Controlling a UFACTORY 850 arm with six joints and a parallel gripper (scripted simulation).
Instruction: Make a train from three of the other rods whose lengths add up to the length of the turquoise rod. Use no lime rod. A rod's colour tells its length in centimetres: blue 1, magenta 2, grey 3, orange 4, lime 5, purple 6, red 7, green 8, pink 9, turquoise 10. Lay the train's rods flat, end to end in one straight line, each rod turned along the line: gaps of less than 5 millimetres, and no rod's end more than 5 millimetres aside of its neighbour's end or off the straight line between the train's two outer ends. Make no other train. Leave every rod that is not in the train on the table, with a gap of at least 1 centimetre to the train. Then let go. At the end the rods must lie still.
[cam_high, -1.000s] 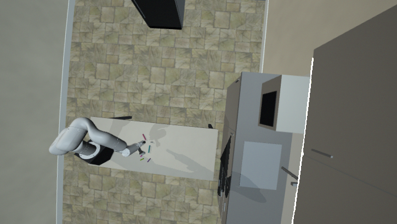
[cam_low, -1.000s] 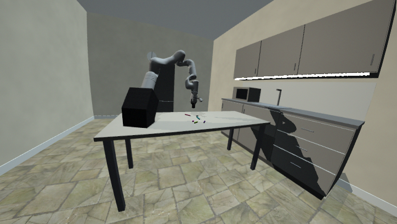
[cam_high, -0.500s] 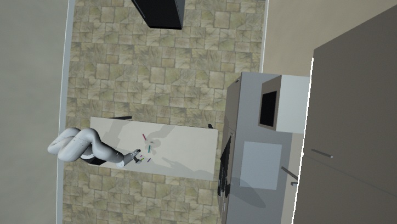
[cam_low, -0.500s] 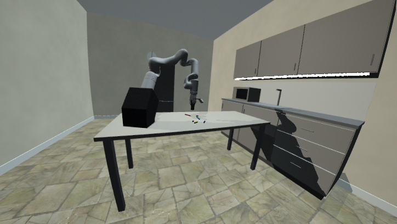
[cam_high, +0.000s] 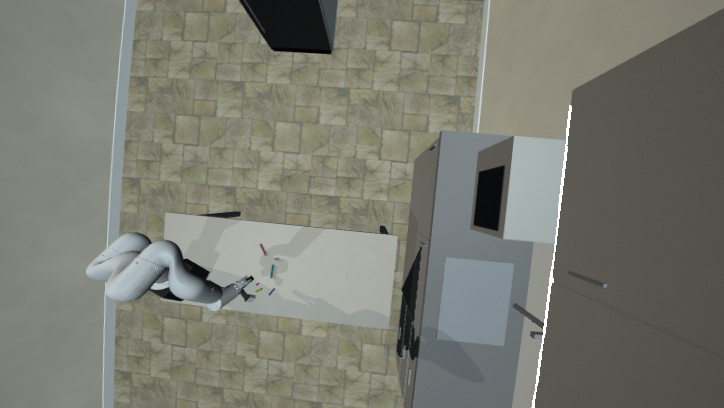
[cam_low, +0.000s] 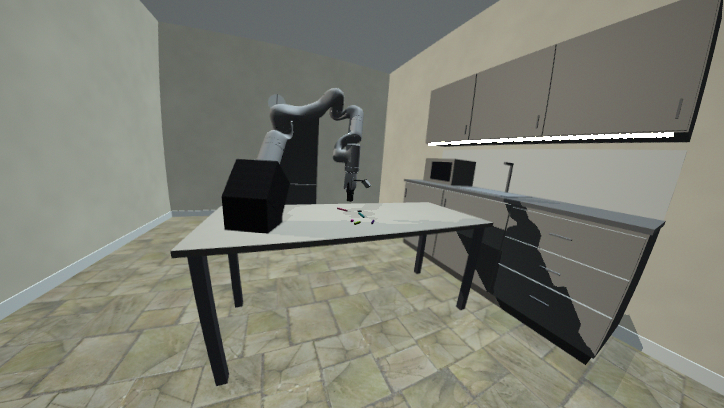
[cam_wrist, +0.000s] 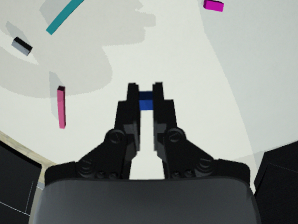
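Right now the magenta rod is 120 mm below my hand, 90 mm to the right of it and 10 mm behind it. Round my hand: lime rod: 130 mm to the right, 120 mm below, 10 mm ahead; turquoise rod: 120 mm below, 90 mm ahead, 20 mm to the left; small blue rod: 20 mm below.
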